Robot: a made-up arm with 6 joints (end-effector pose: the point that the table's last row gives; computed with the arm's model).
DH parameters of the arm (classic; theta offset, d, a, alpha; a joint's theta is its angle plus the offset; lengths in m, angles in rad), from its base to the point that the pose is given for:
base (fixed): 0 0.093 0 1.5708
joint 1: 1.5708 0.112 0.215 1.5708
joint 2: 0 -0.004 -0.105 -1.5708
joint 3: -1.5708 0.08 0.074 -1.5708
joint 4: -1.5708 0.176 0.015 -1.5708
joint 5: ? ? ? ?
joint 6: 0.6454 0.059 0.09 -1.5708
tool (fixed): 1.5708 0.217 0 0
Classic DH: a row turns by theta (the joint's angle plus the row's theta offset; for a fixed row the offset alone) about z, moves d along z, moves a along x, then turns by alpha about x.
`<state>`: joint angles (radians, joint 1 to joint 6).
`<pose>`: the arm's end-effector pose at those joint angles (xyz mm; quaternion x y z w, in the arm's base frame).
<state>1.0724 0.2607 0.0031 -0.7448 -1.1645 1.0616</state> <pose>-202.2 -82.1 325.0 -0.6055 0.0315 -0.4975 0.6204</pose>
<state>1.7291 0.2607 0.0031 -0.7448 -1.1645 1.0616</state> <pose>-301.7 -82.1 153.3 -0.4127 -0.1702 -0.6662 0.5974</pose>
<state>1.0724 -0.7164 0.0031 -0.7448 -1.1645 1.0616</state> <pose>-151.9 -34.4 297.6 -0.6608 0.1658 -0.7022 0.2069</pose>
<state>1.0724 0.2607 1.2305 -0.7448 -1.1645 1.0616</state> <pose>-307.2 -80.3 117.9 -0.1350 -0.2116 -0.7835 0.5684</pose>
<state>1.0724 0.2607 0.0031 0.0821 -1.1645 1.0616</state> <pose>-249.6 -95.1 229.8 -0.7207 -0.3170 -0.4146 0.4564</pose>
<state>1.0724 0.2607 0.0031 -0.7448 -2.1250 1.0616</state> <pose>-121.4 -100.0 231.9 -0.8236 0.2578 -0.4267 0.2705</pose>
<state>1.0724 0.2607 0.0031 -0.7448 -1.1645 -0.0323</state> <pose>-412.2 -191.2 385.5 -0.1945 -0.2318 -0.4413 0.8448</pose>
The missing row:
joint 5: 0.6454 0 0.1064 3.1416
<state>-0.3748 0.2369 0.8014 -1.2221 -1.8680 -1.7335</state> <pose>-225.4 -221.8 614.7 0.1498 -0.0745 -0.6169 0.7691</pose>
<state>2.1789 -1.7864 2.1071 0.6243 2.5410 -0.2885</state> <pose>-251.1 -214.8 -6.8 -0.4510 -0.1701 0.2390 0.8430</pose>
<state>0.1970 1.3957 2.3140 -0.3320 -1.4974 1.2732</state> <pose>-135.2 19.7 274.4 -0.0599 0.4586 -0.7641 0.4498</pose>
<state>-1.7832 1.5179 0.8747 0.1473 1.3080 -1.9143</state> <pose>221.1 82.3 -51.6 -0.6912 0.6302 0.2802 0.2159</pose>
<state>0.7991 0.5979 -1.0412 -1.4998 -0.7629 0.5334</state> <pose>128.3 -96.8 458.7 -0.4742 0.4511 -0.2544 0.7121</pose>
